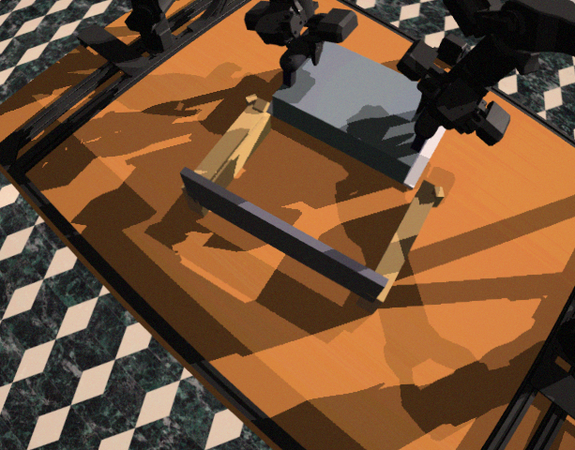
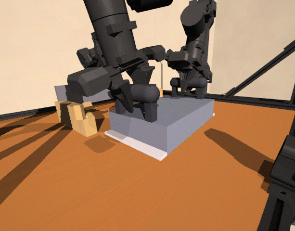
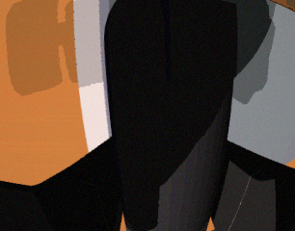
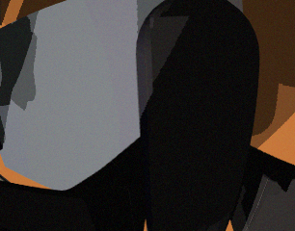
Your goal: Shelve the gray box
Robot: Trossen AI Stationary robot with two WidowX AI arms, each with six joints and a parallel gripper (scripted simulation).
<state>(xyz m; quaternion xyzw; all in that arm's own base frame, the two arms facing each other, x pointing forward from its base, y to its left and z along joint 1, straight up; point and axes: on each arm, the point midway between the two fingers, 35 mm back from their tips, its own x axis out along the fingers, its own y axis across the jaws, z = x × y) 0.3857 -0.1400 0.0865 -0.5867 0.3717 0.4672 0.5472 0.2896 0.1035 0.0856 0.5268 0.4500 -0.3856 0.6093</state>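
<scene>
Now: left hand 20 mm short of the gray box, 120 mm to the left of it and 50 mm above it. From my left hand the other things lie so: dark back plate 320 mm ahead, 50 mm to the right, 20 mm below.
Now: right hand 120 mm to the right of the gray box, 50 mm above it and 20 mm past it. From my right hand the other things lie so: dark back plate 280 mm ahead, 190 mm to the left, 20 mm below.
</scene>
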